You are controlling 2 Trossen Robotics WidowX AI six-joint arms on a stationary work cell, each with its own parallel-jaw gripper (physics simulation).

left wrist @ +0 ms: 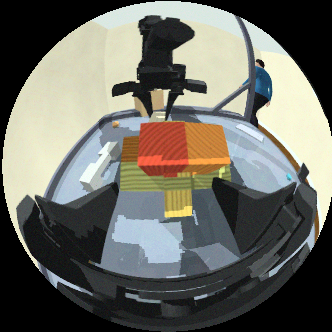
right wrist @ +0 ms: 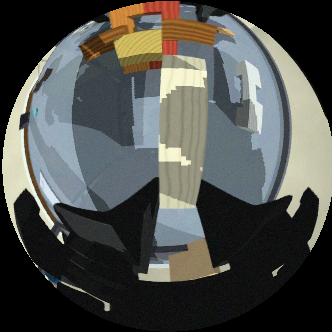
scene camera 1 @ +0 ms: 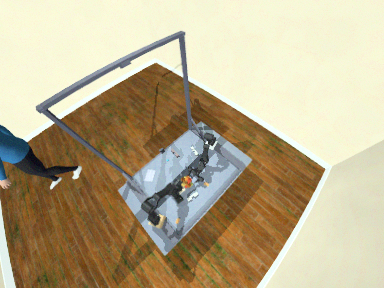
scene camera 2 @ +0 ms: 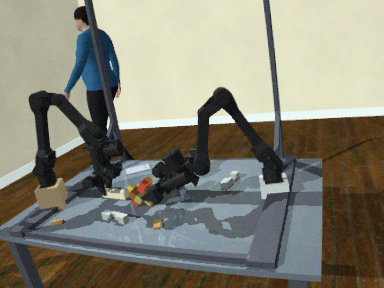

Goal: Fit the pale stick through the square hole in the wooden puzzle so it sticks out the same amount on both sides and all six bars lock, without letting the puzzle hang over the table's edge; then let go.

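Frame: origin at the left arm's base, x down, y left, z ahead, level; millimetres.
Seen in the pictures: left gripper, fingertip midpoint: [left wrist: 164, 185] [scene camera 1: 190, 180]; right gripper, fingertip midpoint: [left wrist: 158, 120] [right wrist: 176, 181] [scene camera 1: 176, 195] [scene camera 2: 107, 194]; left arm's base, origin of the base link: [scene camera 2: 273, 179]; right arm's base, origin of the base link: [left wrist: 147, 90] [scene camera 1: 156, 220] [scene camera 2: 48, 184].
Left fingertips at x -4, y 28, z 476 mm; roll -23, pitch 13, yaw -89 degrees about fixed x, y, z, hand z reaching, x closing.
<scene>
Offsets run from my left fingertips to a thing's top centre.
The wooden puzzle of red, orange, brown and yellow bars [scene camera 1: 187, 181] [scene camera 2: 141, 190] [left wrist: 162, 147] [right wrist: 140, 46] is near the middle of the table, between my two grippers. My right gripper [scene camera 2: 105, 192] [left wrist: 158, 120] is shut on the pale stick {dx -11, dy -24, dz +140 mm} [scene camera 2: 117, 193] [right wrist: 183, 125] near its near end. The stick points at the puzzle; its far end shows in front of the bars in the right wrist view, and I cannot tell whether it touches them. My left gripper [left wrist: 164, 185] is open, its fingers apart at the puzzle's other side. The square hole is not clear to see.
A white notched piece {dx +27, dy +94, dz +108 mm} [scene camera 2: 115, 217] [left wrist: 99, 167] [right wrist: 249, 97] lies beside the puzzle. Another white piece {dx +27, dy -142, dz -309 mm} [scene camera 2: 230, 180] lies toward the left arm's base. Small orange pieces {dx +46, dy +145, dz -64 mm} [scene camera 2: 158, 224] {dx +46, dy +95, dz +357 mm} [scene camera 2: 57, 222] lie near the front rail [scene camera 2: 150, 252]. A white flat sheet {dx +48, dy -390, dz +162 mm} [scene camera 2: 137, 169] lies behind.
</scene>
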